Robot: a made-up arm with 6 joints. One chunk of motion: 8 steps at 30 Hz.
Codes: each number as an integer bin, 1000 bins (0 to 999) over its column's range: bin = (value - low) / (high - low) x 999, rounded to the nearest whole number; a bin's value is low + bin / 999 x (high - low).
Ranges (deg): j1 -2..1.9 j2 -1.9..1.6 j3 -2.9..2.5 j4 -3..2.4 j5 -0.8..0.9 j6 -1..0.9
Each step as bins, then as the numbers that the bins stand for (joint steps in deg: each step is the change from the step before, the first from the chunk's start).
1 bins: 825 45 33 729 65 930
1 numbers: 1.221 -1.742 -2.722 0.941 -0.689 0.769
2 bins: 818 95 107 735 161 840
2 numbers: 1.193 -1.567 -2.322 0.973 -0.526 0.598
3 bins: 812 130 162 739 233 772
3 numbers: 1.170 -1.445 -2.024 0.995 -0.404 0.468
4 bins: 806 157 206 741 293 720
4 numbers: 1.147 -1.350 -1.786 1.005 -0.301 0.369
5 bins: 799 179 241 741 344 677
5 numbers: 1.119 -1.273 -1.597 1.005 -0.215 0.288
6 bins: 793 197 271 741 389 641
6 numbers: 1.096 -1.210 -1.435 1.005 -0.138 0.219
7 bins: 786 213 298 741 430 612
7 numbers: 1.068 -1.154 -1.289 1.005 -0.068 0.164
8 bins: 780 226 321 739 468 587
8 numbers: 1.045 -1.108 -1.165 0.995 -0.004 0.116
